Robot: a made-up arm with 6 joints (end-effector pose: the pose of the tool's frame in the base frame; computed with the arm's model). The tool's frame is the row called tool. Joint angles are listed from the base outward.
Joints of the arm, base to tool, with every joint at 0 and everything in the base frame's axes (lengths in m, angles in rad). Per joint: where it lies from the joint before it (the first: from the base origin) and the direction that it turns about. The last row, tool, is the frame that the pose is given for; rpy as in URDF.
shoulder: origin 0 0 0.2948 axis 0 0 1
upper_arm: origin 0 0 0 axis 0 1 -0.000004
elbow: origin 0.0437 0 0.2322 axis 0 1 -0.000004
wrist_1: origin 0.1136 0 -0.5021 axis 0 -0.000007 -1
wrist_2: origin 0 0 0 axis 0 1 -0.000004
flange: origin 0.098 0 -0.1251 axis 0 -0.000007 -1
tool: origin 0 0 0 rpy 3.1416 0 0
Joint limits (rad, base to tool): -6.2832..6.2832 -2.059..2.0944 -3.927..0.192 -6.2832..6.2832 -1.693..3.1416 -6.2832..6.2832
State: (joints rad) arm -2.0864 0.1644 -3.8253 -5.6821 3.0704 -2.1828
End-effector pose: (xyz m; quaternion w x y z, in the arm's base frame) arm 0.1175 0.0850 0.8376 0.1998 0.8989 0.3323 -0.2041
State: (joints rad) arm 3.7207 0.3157 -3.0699 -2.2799 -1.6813 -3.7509
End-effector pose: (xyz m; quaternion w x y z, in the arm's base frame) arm -0.1408 -0.1950 0.8789 0.4694 0.6458 -0.5062 0.3262
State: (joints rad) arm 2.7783 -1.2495 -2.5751 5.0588 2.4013 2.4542
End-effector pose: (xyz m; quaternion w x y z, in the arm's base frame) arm 0.5699 -0.0590 0.7406 0.2823 -0.7043 0.4669 0.4541
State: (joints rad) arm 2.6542 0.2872 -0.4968 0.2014 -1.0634 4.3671
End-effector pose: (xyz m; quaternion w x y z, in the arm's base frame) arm -0.3993 0.2472 0.0940 0.1745 0.4550 -0.6645 -0.5666
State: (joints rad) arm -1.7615 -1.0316 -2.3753 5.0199 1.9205 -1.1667
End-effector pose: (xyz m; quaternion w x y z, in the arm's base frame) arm -0.0681 0.4071 0.9657 0.5719 0.4145 -0.6754 -0.2119
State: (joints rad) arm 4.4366 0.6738 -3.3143 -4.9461 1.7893 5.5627
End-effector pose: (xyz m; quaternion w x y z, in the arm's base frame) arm 0.0300 -0.4062 0.9881 0.1703 0.8031 -0.0667 0.5671
